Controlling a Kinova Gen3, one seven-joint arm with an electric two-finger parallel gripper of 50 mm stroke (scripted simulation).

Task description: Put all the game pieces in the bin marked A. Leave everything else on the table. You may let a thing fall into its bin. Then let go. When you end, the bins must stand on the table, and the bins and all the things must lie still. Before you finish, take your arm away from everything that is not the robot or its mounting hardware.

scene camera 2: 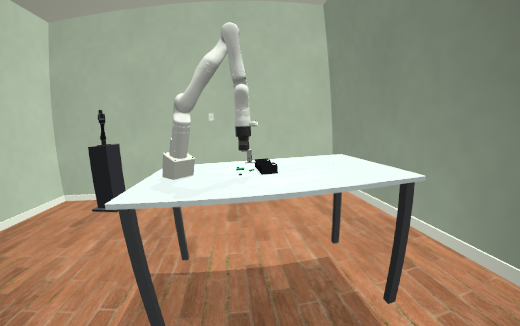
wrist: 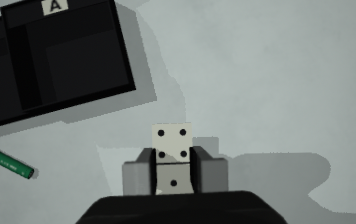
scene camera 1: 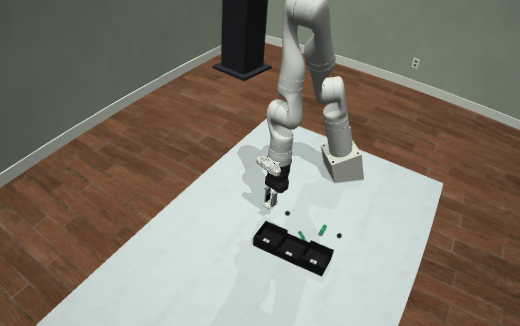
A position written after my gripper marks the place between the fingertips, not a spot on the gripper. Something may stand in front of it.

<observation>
I see my gripper (wrist: 173, 163), a three joined black bins (scene camera 1: 270, 237) and a white domino (wrist: 172, 141).
The three joined black bins shows as well in the wrist view (wrist: 62, 56).
</observation>
